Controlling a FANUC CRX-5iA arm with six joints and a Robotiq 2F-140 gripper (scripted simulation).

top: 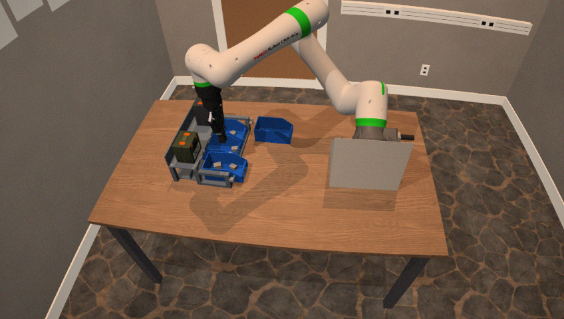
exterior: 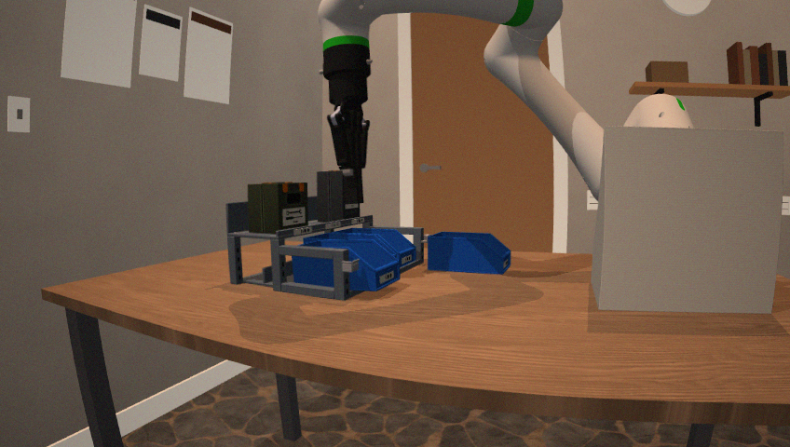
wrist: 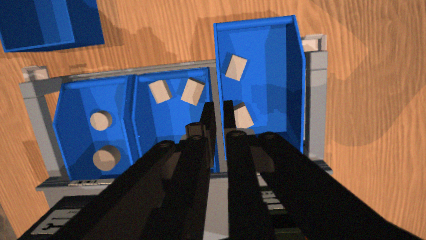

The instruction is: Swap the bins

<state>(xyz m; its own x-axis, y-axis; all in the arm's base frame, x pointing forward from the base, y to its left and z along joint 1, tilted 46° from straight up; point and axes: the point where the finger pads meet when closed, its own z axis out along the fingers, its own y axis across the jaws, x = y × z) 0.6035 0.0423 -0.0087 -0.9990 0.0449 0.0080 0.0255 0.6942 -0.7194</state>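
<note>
The tan part lies 16 cm below my hand, 3 cm behind it and 2 cm to the left of it. Round my hand: black box (19 cm to the right, 14 cm ahead, 2 cm below); grey shelf (12 cm below, 8 cm ahead, 7 cm to the right).
</note>
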